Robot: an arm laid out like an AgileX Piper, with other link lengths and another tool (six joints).
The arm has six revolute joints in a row. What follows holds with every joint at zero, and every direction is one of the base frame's. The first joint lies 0.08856 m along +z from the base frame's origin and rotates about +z. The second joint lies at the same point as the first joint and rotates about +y. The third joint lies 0.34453 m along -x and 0.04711 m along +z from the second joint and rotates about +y. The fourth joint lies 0.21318 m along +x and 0.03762 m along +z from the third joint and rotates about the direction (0.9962, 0, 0.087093). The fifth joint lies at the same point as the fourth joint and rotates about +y. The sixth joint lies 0.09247 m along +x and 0.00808 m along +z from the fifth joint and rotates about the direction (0.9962, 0, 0.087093). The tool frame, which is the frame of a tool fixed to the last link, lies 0.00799 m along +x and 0.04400 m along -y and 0.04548 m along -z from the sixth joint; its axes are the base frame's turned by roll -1.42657, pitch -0.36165 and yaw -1.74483 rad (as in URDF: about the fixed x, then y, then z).
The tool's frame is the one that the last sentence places.
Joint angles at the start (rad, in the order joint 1, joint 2, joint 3, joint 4, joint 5, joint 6):
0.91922, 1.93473, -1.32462, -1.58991, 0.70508, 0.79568
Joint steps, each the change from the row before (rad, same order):
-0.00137, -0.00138, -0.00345, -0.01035, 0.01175, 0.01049
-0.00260, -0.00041, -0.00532, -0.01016, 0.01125, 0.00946
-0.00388, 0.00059, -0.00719, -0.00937, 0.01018, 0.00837
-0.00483, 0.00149, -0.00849, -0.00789, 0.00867, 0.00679
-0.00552, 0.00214, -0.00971, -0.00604, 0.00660, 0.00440
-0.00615, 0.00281, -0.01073, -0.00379, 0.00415, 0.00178
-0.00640, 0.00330, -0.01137, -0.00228, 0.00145, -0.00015
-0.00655, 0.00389, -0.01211, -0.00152, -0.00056, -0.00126
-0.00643, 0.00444, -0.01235, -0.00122, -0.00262, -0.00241
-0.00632, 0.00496, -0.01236, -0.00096, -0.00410, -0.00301
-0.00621, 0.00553, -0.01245, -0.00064, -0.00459, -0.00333
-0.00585, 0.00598, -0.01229, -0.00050, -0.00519, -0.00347
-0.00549, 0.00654, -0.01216, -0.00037, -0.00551, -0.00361
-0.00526, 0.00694, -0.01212, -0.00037, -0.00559, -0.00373
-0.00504, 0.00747, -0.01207, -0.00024, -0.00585, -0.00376
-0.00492, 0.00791, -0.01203, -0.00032, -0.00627, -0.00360
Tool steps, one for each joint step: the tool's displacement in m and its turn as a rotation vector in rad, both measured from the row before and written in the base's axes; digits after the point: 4 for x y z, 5 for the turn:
0.0002, -0.0013, 0.0024, 0.00474, -0.01349, -0.01022
0.0007, -0.0013, 0.0024, 0.00489, -0.01395, -0.01069
0.0012, -0.0013, 0.0024, 0.00537, -0.01373, -0.01101
0.0017, -0.0013, 0.0022, 0.00546, -0.01259, -0.01082
0.0020, -0.0012, 0.0020, 0.00519, -0.01112, -0.00982
0.0024, -0.0011, 0.0018, 0.00480, -0.00907, -0.00857
0.0026, -0.0008, 0.0016, 0.00452, -0.00724, -0.00659
0.0028, -0.0006, 0.0014, 0.00443, -0.00614, -0.00500
0.0030, -0.0003, 0.0012, 0.00369, -0.00506, -0.00287
0.0031, -0.0001, 0.0009, 0.00316, -0.00409, -0.00139
0.0032, 0.0001, 0.0007, 0.00273, -0.00346, -0.00090
0.0032, 0.0003, 0.0004, 0.00231, -0.00281, -0.00002
0.0032, 0.0005, 0.0001, 0.00177, -0.00222, 0.00061
0.0032, 0.0006, -0.0001, 0.00131, -0.00196, 0.00095
0.0032, 0.0008, -0.0003, 0.00095, -0.00144, 0.00136
0.0033, 0.0009, -0.0005, 0.00077, -0.00106, 0.00186

